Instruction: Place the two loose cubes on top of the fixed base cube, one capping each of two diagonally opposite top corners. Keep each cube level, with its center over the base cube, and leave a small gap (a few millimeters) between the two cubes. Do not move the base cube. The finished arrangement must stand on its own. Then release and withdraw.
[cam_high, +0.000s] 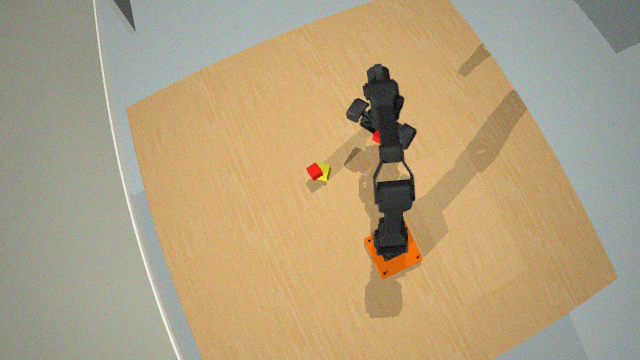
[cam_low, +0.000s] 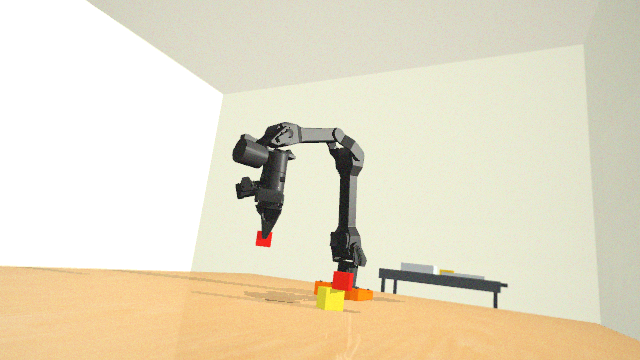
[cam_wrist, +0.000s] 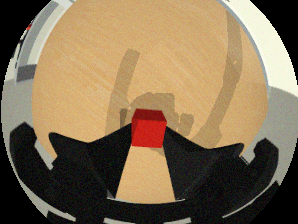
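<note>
My gripper tip is now 18 cm to the right of the yellow cube, 10 cm above it and 1 cm short of it.
</note>
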